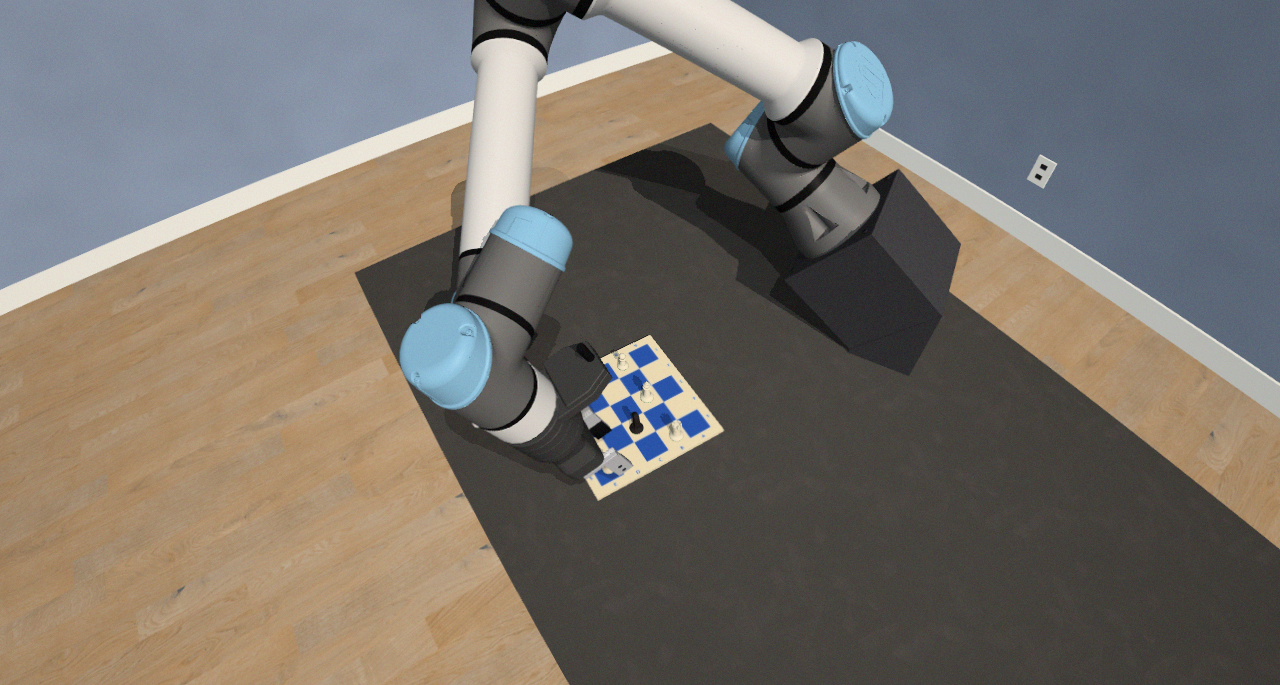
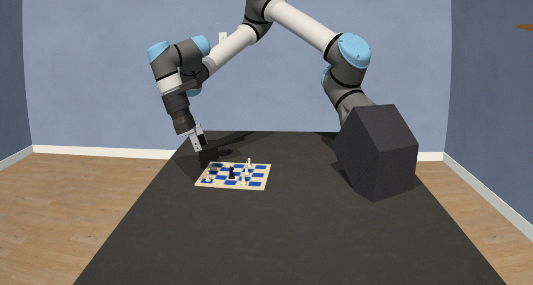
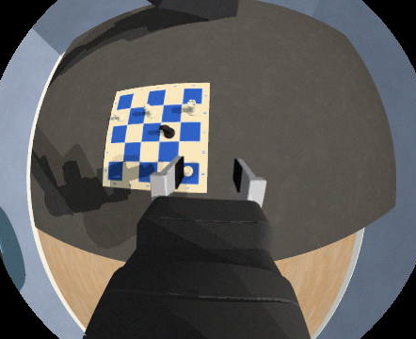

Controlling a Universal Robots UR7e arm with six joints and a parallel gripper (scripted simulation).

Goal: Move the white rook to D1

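Right now the white rook is 130 mm behind my hand, 10 mm to the right of it and 120 mm below it. Also, from my hand: black piece (90 mm behind, 60 mm to the right, 120 mm below); blue-and-cream chessboard (100 mm behind, 100 mm to the right, 140 mm below).
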